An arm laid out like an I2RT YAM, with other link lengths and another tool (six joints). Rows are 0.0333 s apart.
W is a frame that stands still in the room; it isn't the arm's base.
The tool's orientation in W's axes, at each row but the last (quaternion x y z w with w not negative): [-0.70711, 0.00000, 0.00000, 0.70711]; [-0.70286, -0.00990, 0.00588, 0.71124]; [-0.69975, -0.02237, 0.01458, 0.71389]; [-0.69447, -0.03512, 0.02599, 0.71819]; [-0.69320, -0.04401, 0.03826, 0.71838]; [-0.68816, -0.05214, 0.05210, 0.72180]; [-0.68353, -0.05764, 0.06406, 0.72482]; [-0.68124, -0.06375, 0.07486, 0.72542]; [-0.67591, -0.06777, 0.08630, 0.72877]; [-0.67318, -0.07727, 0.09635, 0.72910]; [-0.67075, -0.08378, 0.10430, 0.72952]
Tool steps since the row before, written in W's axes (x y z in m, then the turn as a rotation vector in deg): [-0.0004, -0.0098, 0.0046, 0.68, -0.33, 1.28]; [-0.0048, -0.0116, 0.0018, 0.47, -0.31, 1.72]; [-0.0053, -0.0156, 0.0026, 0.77, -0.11, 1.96]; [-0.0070, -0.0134, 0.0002, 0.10, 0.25, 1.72]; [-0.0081, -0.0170, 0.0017, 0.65, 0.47, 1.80]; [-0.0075, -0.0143, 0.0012, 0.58, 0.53, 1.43]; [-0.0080, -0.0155, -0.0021, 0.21, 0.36, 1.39]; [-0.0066, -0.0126, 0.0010, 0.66, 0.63, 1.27]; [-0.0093, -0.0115, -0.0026, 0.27, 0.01, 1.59]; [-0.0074, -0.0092, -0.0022, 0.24, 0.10, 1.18]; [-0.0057, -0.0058, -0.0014, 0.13, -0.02, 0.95]
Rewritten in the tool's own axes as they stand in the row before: [-0.0004, -0.0046, -0.0098, 0.68, -1.28, -0.33]; [-0.0050, -0.0020, -0.0115, 0.47, -1.72, -0.30]; [-0.0061, -0.0030, -0.0152, 0.79, -1.95, -0.11]; [-0.0081, -0.0007, -0.0127, 0.15, -1.71, 0.30]; [-0.0100, -0.0024, -0.0159, 0.72, -1.78, 0.45]; [-0.0095, -0.0019, -0.0130, 0.66, -1.41, 0.51]; [-0.0105, 0.0013, -0.0140, 0.26, -1.37, 0.40]; [-0.0089, -0.0016, -0.0110, 0.76, -1.24, 0.57]; [-0.0115, 0.0021, -0.0094, 0.24, -1.59, 0.07]; [-0.0094, 0.0018, -0.0073, 0.24, -1.18, 0.13]; [-0.0070, 0.0012, -0.0042, 0.10, -0.95, 0.03]
